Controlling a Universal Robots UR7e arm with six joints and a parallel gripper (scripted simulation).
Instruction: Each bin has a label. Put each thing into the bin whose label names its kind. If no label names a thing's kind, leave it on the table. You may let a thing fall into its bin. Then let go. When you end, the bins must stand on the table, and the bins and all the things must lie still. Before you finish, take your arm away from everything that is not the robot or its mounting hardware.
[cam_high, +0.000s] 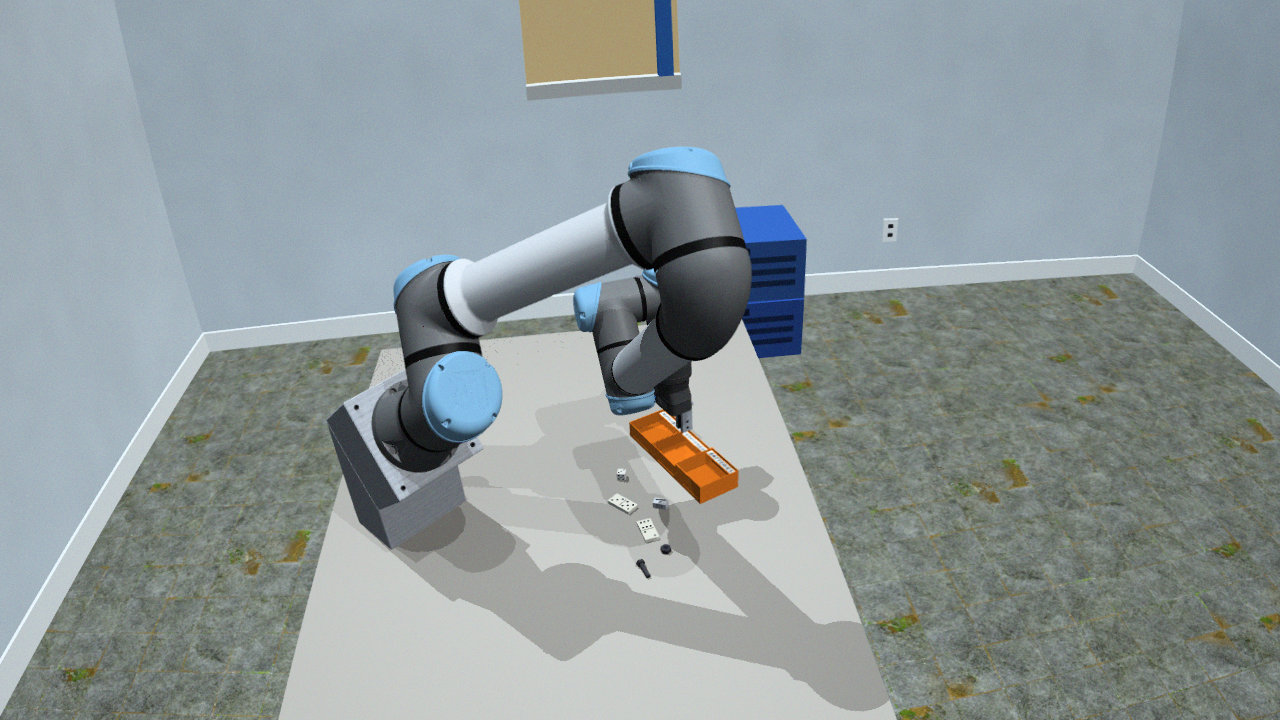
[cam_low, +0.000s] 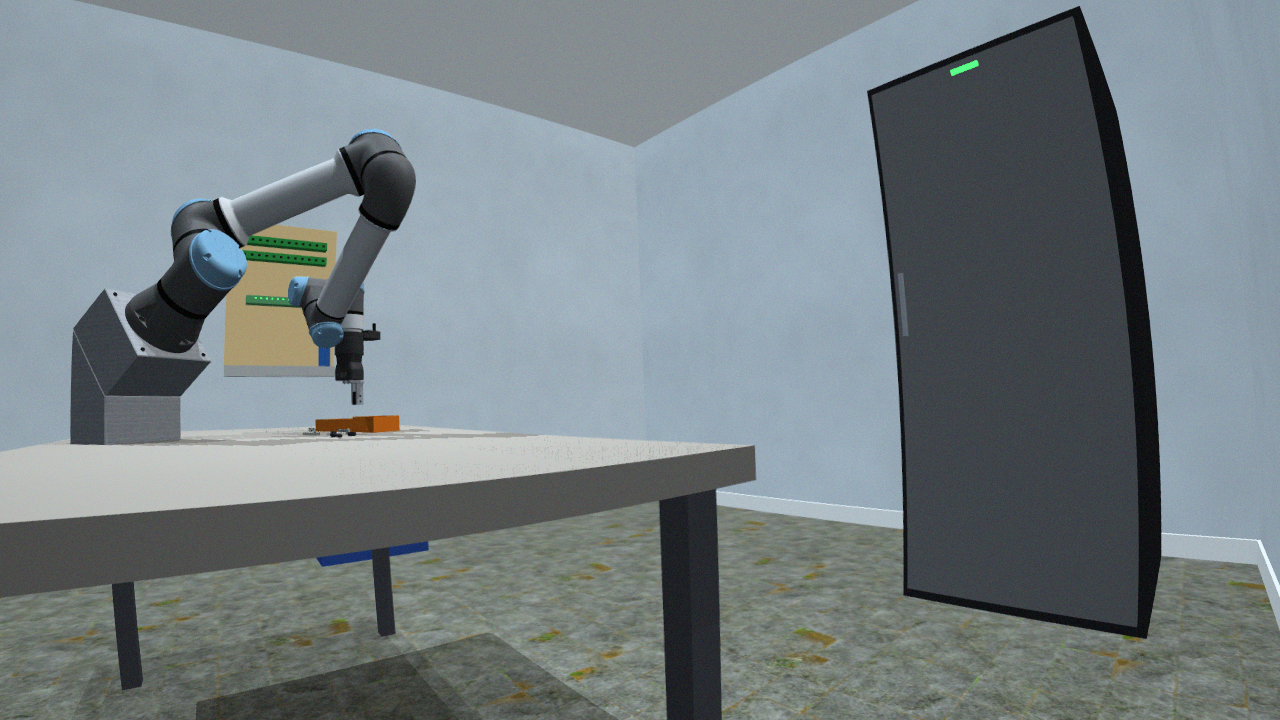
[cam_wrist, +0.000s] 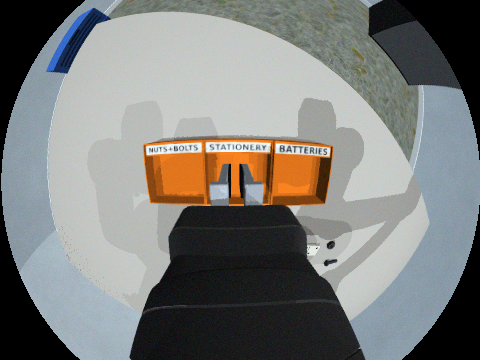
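Right now the grey piece is 11 cm behind my hand, 10 cm to the right of it and 8 cm below it. From my hand the other things lie so: white die 13 cm behind, 1 cm to the left, 8 cm below; then black bolt 21 cm behind, 23 cm to the right, 8 cm below; then black nut 16 cm behind, 21 cm to the right, 8 cm below.
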